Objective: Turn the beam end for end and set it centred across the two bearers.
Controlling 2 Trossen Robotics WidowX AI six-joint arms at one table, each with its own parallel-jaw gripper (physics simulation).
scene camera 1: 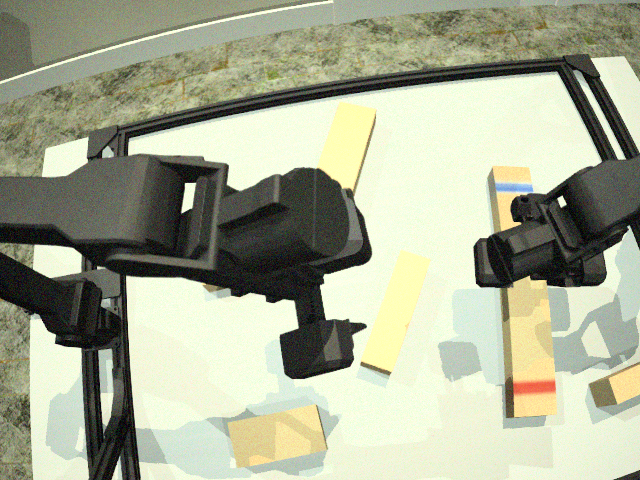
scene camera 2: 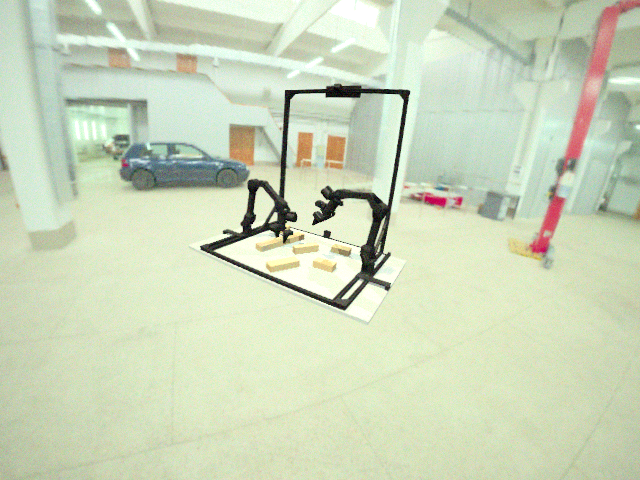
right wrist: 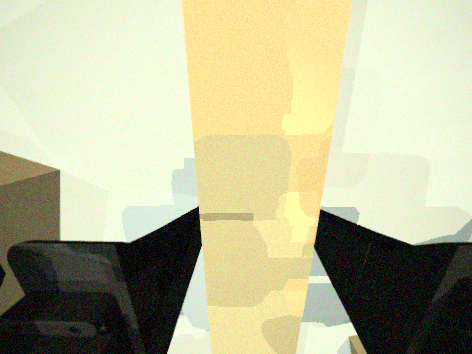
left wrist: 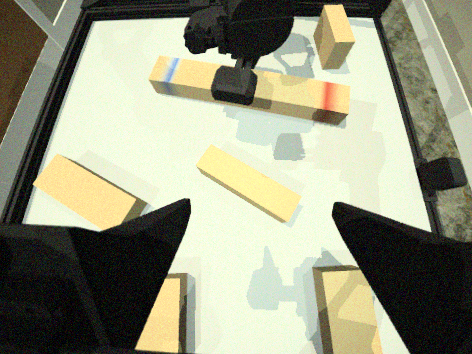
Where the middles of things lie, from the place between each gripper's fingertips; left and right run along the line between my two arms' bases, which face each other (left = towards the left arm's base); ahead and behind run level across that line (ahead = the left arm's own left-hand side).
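The beam [scene camera 1: 530, 390] is in my sight, 18 cm below my left hand, 1 cm ahead of it and 26 cm to the right of it.
My right gripper, meanwhile, is 10 mm past the beam. Going by its middle, the beam is nearer to my right gripper than to my left hand.
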